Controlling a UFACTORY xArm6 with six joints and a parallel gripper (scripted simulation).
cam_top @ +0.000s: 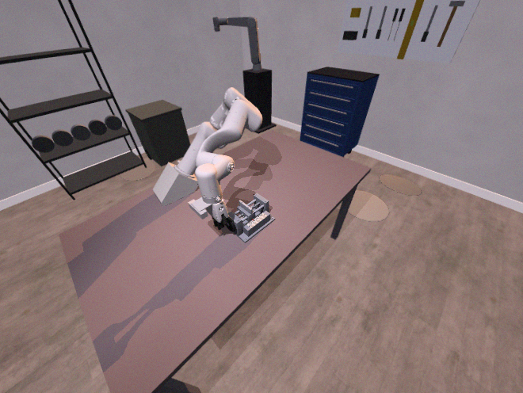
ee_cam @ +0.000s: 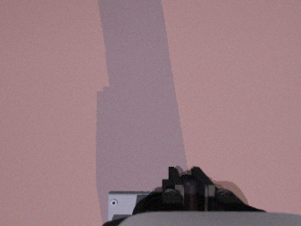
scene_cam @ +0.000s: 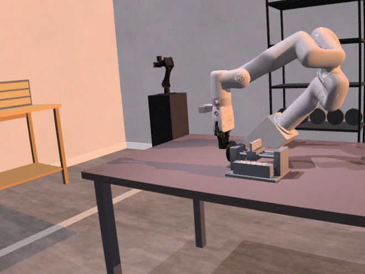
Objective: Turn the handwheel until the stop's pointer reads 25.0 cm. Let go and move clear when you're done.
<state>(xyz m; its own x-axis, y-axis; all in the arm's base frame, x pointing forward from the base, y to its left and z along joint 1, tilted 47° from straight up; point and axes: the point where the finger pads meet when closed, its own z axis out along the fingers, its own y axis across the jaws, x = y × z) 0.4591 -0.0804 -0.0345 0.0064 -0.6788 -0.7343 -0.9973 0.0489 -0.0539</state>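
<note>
Now: the sliding stop block 14 cm to the left of my hand, 2 cm ahead of it and 1 cm below it. Also, from my hand: black handwheel: 2 cm to the left, 1 cm below.
</note>
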